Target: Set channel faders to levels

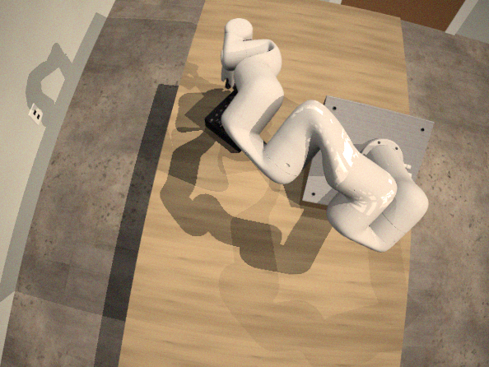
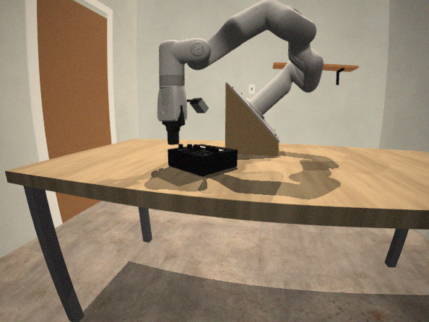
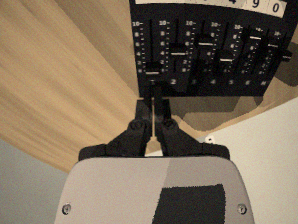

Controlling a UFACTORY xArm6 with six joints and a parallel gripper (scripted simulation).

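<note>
My gripper is now 10 mm past the channel 4 fader cap, 80 mm to the right of it and 30 mm above it. Also, from my hand: channel 6 fader cap 120 mm to the left, 30 mm below; master fader cap 10 mm ahead, 140 mm to the left, 30 mm below.
</note>
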